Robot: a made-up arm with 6 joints.
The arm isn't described. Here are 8 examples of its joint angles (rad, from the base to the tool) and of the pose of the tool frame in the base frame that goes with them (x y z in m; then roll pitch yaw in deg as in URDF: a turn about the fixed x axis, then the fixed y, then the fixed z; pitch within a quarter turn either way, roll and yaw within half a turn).
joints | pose
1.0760 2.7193 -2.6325 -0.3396 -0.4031 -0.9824 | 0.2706 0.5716 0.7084 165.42 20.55 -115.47
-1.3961 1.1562 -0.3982 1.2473 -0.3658 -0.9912 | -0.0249 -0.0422 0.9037 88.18 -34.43 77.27
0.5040 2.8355 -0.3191 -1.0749 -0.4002 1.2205 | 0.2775 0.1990 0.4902 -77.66 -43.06 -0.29
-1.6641 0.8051 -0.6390 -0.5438 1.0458 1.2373 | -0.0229 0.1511 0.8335 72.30 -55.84 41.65
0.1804 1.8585 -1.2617 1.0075 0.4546 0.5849 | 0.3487 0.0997 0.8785 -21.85 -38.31 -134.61
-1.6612 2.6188 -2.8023 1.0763 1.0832 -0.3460 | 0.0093 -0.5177 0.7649 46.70 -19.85 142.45
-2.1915 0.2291 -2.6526 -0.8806 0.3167 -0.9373 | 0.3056 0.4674 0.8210 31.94 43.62 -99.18
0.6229 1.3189 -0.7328 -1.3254 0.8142 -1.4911 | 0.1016 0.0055 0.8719 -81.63 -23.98 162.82
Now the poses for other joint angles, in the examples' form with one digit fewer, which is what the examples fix.
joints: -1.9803 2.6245 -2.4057 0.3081 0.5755 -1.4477
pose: -0.193 -0.511 0.673 154.0 -41.0 73.0
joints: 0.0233 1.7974 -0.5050 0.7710 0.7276 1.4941
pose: 0.215 0.055 0.803 -139.0 -57.2 -75.2
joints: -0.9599 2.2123 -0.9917 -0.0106 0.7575 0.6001
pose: 0.210 -0.262 0.698 -118.2 -67.4 -61.2
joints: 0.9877 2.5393 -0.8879 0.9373 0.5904 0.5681
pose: 0.220 0.383 0.573 -118.5 -52.1 -1.9
